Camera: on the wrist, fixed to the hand. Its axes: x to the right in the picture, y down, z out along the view.
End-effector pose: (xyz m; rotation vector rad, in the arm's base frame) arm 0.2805 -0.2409 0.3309 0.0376 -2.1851 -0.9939
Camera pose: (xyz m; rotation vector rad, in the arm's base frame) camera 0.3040 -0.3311 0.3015 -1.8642 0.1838 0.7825
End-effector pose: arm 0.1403 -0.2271 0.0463 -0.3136 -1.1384 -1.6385
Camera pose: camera 0.0971 -0.2718 -0.0291 -0.8018 0.5665 1.0660
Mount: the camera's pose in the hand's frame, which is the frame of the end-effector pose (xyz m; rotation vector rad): -0.0076 -0.0769 -0.0599 0.1308 -0.5587 -3.0643
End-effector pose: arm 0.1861 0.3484 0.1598 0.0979 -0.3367 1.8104
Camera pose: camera 0.2683 0.3755 0.1144 0.6758 -0.0779 -1.2813
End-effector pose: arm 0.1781 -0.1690 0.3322 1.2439 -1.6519 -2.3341
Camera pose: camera 0.2509 -0.1789 0.2677 -0.8261 -0.7426 0.1469
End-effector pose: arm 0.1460 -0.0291 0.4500 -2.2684 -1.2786 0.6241
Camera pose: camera 0.1268 -0.0102 0.5440 1.4071 -2.3990 -0.1584
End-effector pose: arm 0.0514 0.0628 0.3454 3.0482 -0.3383 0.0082
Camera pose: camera 0.0610 0.1438 0.3994 -0.3706 -2.9338 0.6363
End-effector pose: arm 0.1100 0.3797 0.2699 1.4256 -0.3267 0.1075
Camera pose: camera 0.1327 0.4280 0.1880 0.6093 1.5883 -2.6337
